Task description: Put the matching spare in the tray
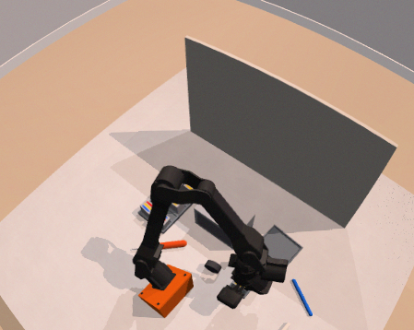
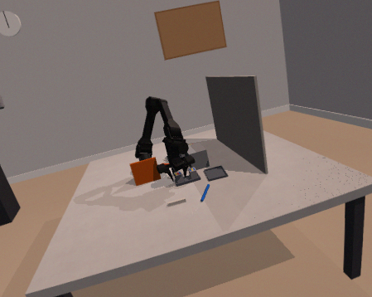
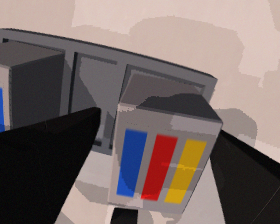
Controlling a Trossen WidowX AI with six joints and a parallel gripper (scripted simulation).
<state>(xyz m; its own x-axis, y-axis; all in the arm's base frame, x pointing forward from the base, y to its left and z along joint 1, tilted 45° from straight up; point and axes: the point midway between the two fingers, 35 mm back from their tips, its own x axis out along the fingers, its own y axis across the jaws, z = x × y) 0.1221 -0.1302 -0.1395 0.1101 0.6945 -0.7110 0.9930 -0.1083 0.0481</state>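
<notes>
My gripper tip is now 40 mm short of the rack, 10 mm to the left of it and 10 mm above it. From my gripper tip the other things lie so: small black puck: 110 mm to the left, 10 mm ahead, 10 mm above; then tray: 180 mm ahead, 40 mm to the right, 10 mm below; then blue pen: 190 mm to the right, 60 mm ahead, 10 mm below.
</notes>
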